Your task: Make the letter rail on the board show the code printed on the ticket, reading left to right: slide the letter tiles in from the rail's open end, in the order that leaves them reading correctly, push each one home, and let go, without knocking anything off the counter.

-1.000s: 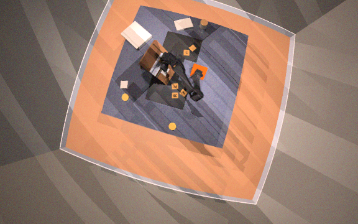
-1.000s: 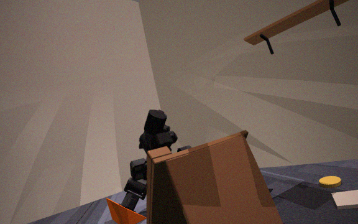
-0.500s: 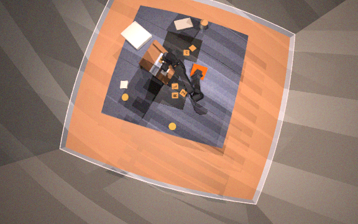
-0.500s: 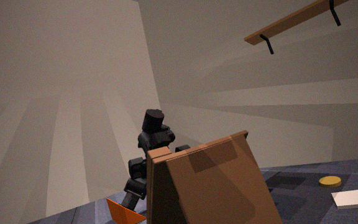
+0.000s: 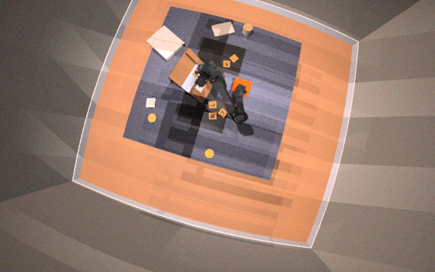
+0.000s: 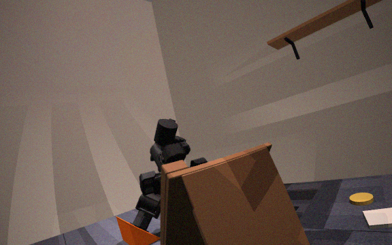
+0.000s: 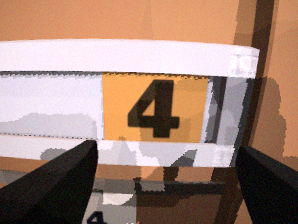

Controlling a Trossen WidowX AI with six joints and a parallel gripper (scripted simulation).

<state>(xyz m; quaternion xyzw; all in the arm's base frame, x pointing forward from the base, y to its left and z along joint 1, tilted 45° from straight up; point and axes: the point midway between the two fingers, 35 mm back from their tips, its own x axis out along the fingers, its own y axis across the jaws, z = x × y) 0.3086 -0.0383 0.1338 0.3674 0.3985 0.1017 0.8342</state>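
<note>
My gripper tip is 30 mm short of the orange tile marked 4 and 20 mm above it. From my gripper tip the other things lie so: orange tile 310 mm to the right, 180 mm below, 160 mm behind; then white ticket 90 mm below, 60 mm to the left, 20 mm behind; then dark mat 180 mm below, 120 mm behind, 40 mm to the right.
</note>
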